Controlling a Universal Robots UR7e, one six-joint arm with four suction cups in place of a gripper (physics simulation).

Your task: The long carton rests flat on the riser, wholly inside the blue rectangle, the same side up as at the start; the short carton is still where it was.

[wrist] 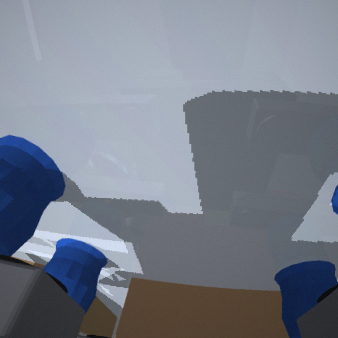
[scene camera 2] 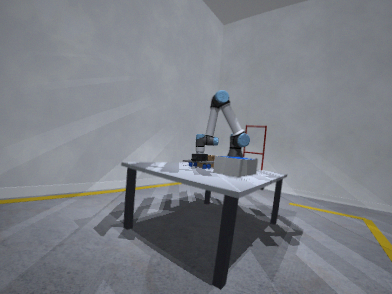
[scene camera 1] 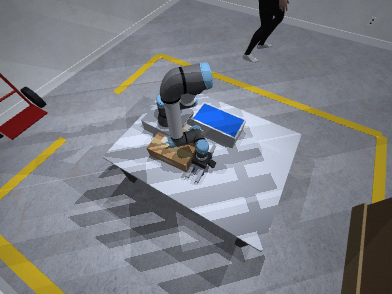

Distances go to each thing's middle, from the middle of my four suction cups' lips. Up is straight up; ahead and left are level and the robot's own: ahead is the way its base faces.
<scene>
My suction cup is now 210 mm past the long carton [scene camera 1: 180,157], 40 mm below it and 30 mm to the left of it. Round my suction cup: grey riser [scene camera 2: 234,166]: 330 mm to the left, 50 mm above, 10 mm behind.
</scene>
